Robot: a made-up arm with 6 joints.
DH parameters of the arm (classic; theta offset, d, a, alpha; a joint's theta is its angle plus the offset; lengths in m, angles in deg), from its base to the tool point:
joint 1: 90 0.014 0.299 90
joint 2: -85.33 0 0.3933 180
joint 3: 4.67 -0.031 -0.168 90
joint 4: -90 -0.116 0.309 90
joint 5: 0 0.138 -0.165 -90
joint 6: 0 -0.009 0.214 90
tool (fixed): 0 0.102 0 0
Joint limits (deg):
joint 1: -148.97..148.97
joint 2: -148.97..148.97
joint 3: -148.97..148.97
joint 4: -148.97..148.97
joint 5: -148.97..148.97
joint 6: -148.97..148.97
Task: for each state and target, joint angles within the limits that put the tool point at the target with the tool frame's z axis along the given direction. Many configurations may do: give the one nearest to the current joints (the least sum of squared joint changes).
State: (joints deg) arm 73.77 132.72 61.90 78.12 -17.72 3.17
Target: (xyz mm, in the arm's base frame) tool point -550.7 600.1 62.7 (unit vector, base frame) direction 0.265 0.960 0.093
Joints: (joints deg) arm 60.20 114.69 41.37 76.31 20.31 27.46
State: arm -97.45 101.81 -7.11 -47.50 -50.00 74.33
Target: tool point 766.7 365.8 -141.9 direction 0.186 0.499 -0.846
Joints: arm -48.72 133.81 -57.31 -39.78 -36.93 29.64
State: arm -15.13 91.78 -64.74 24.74 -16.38 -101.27
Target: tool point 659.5 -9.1 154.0 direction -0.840 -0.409 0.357
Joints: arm -51.96 101.17 -36.92 73.20 -67.18 -95.02
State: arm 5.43 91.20 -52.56 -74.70 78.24 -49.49
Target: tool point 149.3 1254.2 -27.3 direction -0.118 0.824 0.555
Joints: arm -14.31 119.58 -100.63 -63.09 85.22 -71.56
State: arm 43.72 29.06 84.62 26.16 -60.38 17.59
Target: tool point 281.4 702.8 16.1 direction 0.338 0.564 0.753
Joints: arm 10.30 39.33 90.85 15.77 -56.77 19.69
